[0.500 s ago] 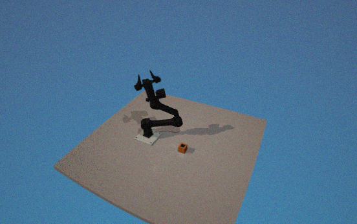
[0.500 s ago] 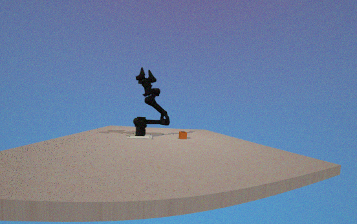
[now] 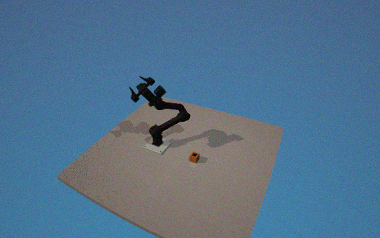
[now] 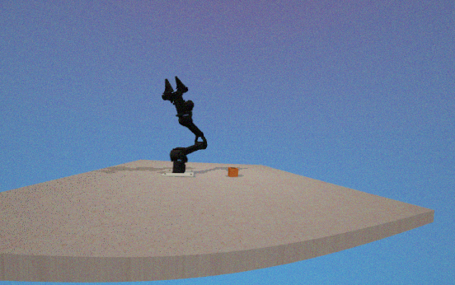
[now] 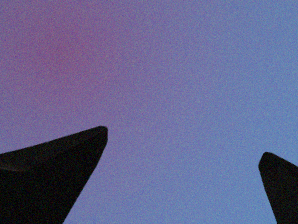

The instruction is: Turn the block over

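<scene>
Right now my gripper tip is 49 cm above the block, 39 cm short of it and 7 cm to the right of it.
</scene>
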